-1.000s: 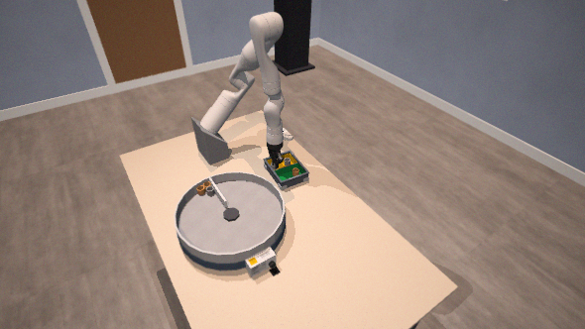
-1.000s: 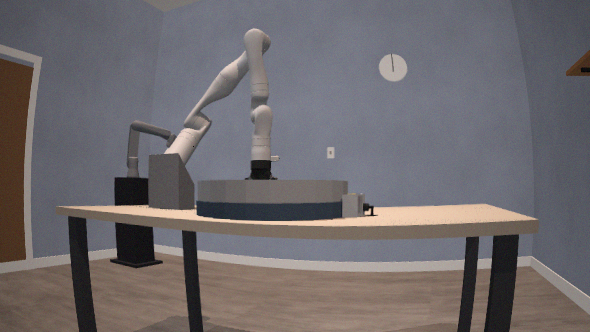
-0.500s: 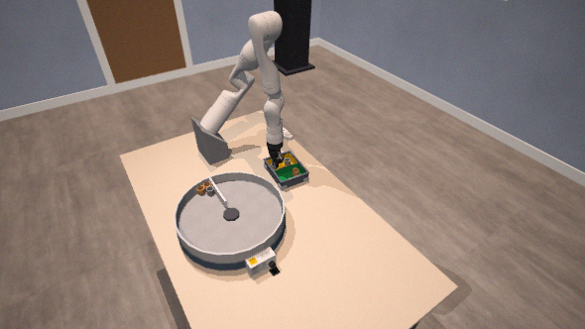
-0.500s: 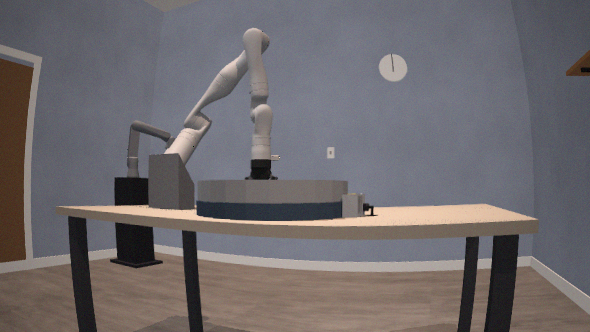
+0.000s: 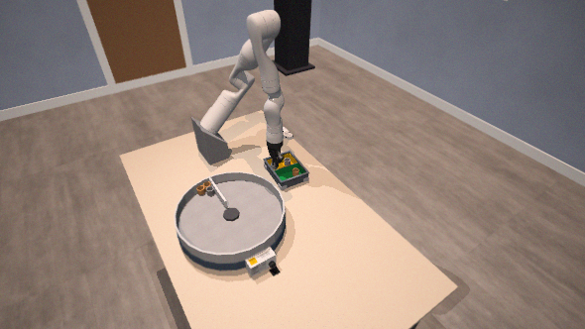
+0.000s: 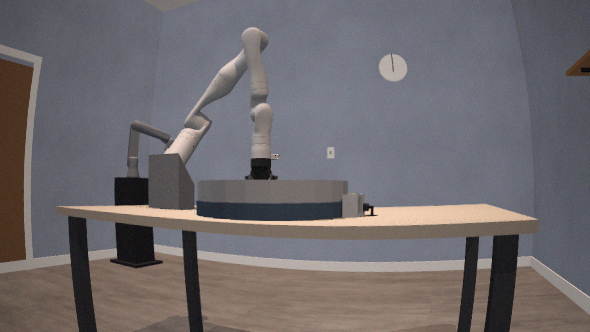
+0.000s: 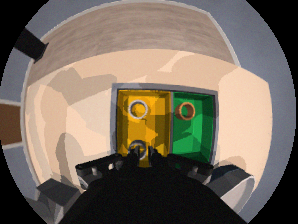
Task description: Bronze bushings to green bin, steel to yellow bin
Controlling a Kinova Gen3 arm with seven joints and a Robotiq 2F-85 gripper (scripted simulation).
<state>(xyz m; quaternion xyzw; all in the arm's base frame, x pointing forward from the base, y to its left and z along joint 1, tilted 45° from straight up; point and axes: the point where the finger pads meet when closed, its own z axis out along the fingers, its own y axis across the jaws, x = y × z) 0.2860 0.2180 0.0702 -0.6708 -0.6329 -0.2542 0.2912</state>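
My hand is 50 mm short of the bin, 30 mm to the right of it and 20 mm above it. From my hand the other things lie so: grey turntable 310 mm to the right, 190 mm ahead, 10 mm above.
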